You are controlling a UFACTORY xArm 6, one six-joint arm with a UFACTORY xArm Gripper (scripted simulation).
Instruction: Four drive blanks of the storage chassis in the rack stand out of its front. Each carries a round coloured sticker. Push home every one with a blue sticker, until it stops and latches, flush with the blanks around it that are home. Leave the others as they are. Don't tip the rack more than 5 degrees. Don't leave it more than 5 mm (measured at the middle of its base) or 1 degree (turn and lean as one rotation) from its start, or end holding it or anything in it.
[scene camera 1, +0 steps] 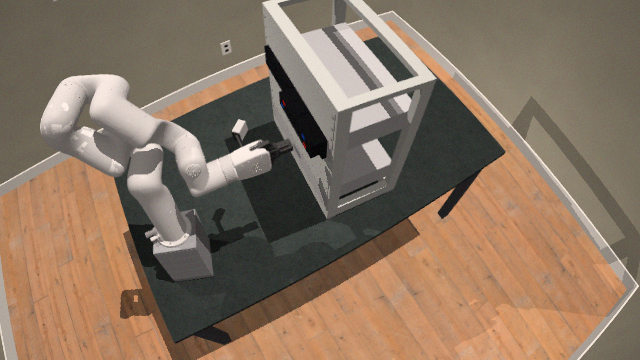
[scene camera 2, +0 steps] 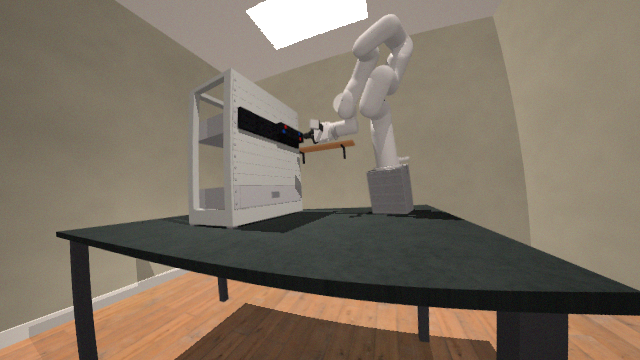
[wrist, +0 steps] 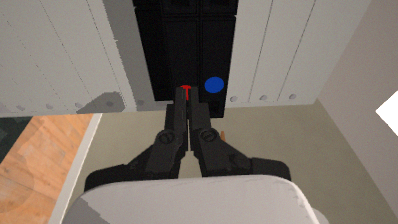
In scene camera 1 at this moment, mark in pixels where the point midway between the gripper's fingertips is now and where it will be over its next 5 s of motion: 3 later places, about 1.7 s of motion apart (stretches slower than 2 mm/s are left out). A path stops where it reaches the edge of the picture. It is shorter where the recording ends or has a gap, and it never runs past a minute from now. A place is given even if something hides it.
My gripper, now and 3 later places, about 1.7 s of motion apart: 291, 144; 283, 115; 291, 112; 296, 110
